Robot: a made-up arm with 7 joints. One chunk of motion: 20 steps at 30 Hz.
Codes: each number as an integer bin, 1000 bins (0 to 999) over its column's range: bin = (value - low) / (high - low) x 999, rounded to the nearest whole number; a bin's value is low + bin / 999 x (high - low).
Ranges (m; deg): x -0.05..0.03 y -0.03..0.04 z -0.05..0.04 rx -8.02..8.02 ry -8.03..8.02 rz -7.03..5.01
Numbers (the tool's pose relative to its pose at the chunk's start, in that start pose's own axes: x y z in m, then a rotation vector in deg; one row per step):
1: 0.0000 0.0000 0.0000 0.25 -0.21 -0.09
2: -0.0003 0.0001 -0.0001 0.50 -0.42 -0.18
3: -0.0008 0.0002 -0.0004 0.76 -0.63 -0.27
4: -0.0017 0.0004 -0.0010 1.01 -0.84 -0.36
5: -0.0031 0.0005 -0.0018 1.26 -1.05 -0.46
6: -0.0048 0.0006 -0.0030 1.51 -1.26 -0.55
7: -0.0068 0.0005 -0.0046 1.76 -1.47 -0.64
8: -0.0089 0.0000 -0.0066 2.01 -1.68 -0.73
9: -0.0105 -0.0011 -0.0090 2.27 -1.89 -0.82
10: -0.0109 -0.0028 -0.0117 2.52 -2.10 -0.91
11: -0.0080 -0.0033 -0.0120 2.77 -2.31 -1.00
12: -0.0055 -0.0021 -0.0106 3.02 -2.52 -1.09
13: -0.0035 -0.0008 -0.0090 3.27 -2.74 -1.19
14: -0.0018 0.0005 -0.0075 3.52 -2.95 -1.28
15: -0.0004 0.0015 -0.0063 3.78 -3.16 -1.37
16: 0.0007 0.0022 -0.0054 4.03 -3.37 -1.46
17: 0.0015 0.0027 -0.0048 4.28 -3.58 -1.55
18: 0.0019 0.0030 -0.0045 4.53 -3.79 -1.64
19: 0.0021 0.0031 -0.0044 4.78 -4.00 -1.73
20: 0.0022 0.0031 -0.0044 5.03 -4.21 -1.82
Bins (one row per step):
1: 624 428 555 515 487 576
2: 621 430 554 531 474 568
3: 614 431 551 547 461 561
4: 603 434 544 562 448 553
5: 586 435 535 578 434 545
6: 564 437 522 594 421 538
7: 539 435 504 609 408 530
8: 513 428 482 625 395 523
9: 493 412 455 641 382 515
10: 488 388 425 656 369 508
11: 524 381 422 672 356 500
12: 556 398 437 688 343 493
13: 581 417 455 703 329 485
14: 602 435 472 719 316 477
15: 619 450 485 735 303 470
16: 633 460 495 750 290 462
17: 643 467 502 766 277 455
18: 648 471 505 782 264 447
19: 651 472 506 797 251 440
20: 652 472 506 813 238 432

